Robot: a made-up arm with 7 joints.
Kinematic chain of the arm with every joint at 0, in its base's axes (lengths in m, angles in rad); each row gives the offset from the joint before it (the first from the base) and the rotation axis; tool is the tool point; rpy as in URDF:
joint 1: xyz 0 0 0.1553 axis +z
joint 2: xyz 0 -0.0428 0.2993 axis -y
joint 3: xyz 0 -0.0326 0.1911 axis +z
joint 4: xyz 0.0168 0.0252 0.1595 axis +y
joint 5: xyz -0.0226 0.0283 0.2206 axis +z
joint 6: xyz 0 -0.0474 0.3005 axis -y
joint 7: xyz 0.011 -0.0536 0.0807 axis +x
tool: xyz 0 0 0 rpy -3.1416 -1.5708 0
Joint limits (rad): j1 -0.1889..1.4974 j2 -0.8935..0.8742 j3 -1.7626..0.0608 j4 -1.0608..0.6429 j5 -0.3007..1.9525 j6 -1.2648..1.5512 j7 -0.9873..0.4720
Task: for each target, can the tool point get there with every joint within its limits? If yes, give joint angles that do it. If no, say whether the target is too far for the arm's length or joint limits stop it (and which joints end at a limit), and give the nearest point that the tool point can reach.
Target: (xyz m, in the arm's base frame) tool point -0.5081 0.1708 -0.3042
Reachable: no: joint limits stop it (at a limit: joint 1, joint 2, joint 4, joint 5, joint 6) | nearest point -0.6932 0.1382 0.3861 | short by 0.715 m
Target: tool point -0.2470 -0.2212 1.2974
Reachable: yes | joints 1.0506 0.1010 -0.8356 -0.4797 0.0978 0.3386 0.3429
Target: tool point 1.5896 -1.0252 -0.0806
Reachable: no: too far | nearest point 0.8096 -0.4062 0.6282 | short by 1.222 m
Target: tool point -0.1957 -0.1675 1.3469
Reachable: yes | joints 0.7062 0.0209 -0.1465 -0.5780 1.4941 0.2155 -0.4235
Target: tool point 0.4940 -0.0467 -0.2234
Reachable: no: joint limits stop it (at a limit: joint 2, joint 4, joint 6) | nearest point 0.8227 -0.0778 0.5704 | short by 0.860 m
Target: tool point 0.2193 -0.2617 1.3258
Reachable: yes | joints 1.0219 0.3503 -0.7879 0.4522 0.1956 -0.5450 -0.1549
